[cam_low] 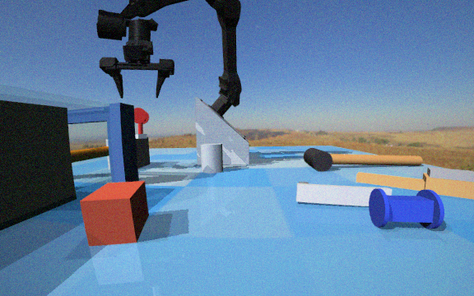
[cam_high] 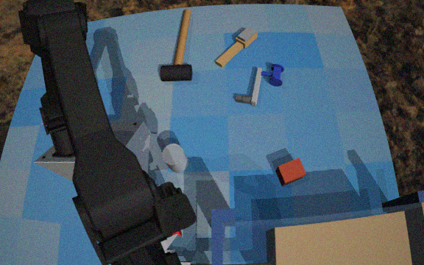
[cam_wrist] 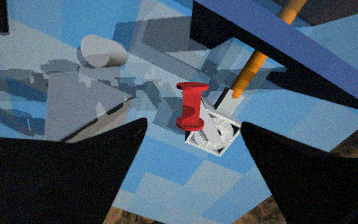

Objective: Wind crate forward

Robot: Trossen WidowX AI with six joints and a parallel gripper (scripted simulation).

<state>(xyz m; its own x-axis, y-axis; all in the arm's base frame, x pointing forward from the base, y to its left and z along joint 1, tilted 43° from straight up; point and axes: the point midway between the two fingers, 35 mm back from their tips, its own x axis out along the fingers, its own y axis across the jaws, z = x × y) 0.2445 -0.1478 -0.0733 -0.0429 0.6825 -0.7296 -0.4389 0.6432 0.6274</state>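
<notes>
Right now the red grip is 6 cm below my gripper tip. Also, from my gripper tip: crank with blue grip: 43 cm to the left, 21 cm ahead, 18 cm below; frame: 11 cm ahead, 9 cm below, 8 cm to the right; winch: 17 cm below, 9 cm to the right, 7 cm behind.
</notes>
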